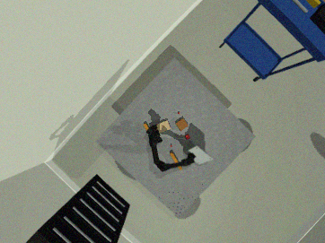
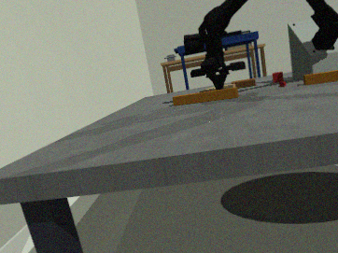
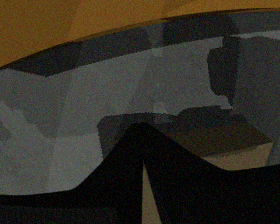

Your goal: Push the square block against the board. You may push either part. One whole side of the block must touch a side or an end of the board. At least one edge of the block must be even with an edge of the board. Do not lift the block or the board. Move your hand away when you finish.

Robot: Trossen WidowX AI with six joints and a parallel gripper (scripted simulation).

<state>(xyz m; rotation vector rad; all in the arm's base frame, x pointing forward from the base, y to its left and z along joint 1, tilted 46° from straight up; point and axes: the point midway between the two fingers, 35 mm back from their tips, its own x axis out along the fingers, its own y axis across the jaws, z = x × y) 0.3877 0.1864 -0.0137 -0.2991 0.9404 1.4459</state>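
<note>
Right now the square tan block is 26 cm to the right of my gripper tip and 12 cm behind it. The rest, counted from my gripper tip: small red cube (26 cm behind, 22 cm to the right, 1 cm above).
</note>
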